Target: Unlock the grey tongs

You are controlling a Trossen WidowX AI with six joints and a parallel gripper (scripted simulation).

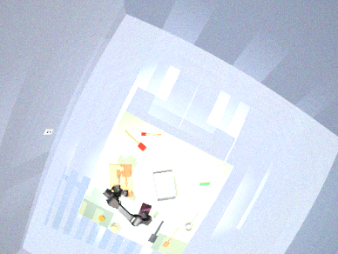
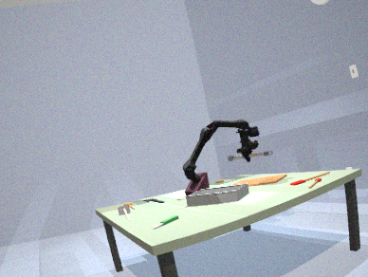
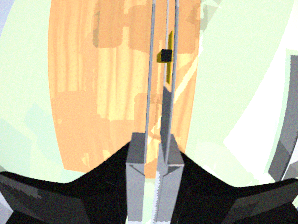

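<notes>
The yellow lock piece lies 5 cm ahead of my gripper tip, 2 cm to the left of it and 4 cm above it. The rest, counted from my gripper tip: grey roasting tin (12 cm ahead, 40 cm to the right, 13 cm below); wooden board (5 cm to the left, 15 cm below); red spatula (45 cm ahead, 2 cm to the left, 15 cm below).
</notes>
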